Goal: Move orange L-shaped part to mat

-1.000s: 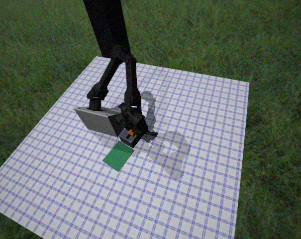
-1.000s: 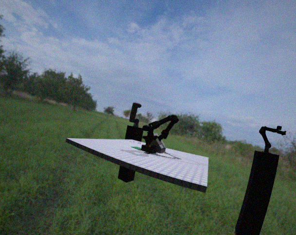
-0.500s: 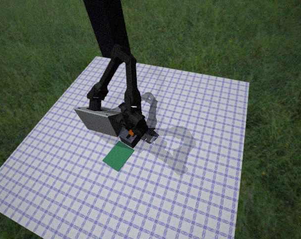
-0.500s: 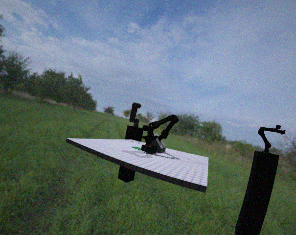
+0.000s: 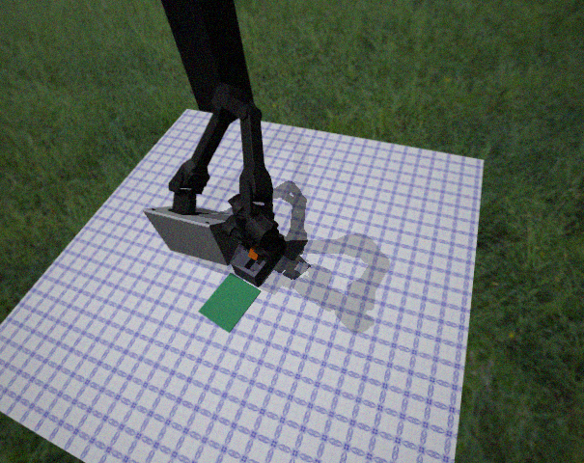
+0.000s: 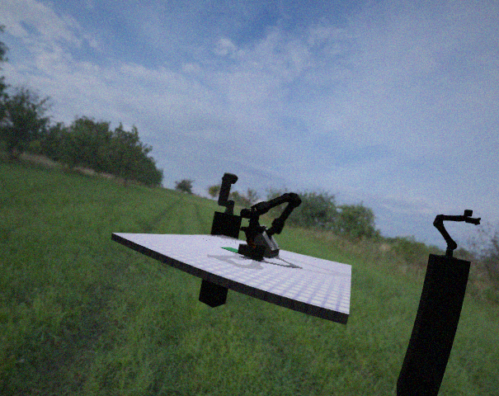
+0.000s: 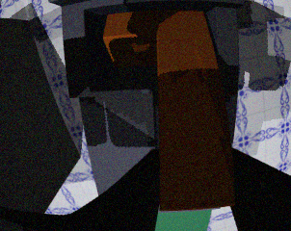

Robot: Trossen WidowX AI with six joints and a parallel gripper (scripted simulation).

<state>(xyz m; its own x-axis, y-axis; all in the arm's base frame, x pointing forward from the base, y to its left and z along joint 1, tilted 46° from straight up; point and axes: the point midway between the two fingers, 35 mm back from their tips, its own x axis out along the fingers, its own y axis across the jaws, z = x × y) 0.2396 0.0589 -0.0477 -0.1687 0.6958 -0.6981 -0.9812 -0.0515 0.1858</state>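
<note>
Now: the green mat 14 cm to the right of my gripper tip, 10 cm below it and 3 cm behind it. Also, from my gripper tip: orange L-shaped part 4 cm to the left, 3 cm below, 1 cm behind.
</note>
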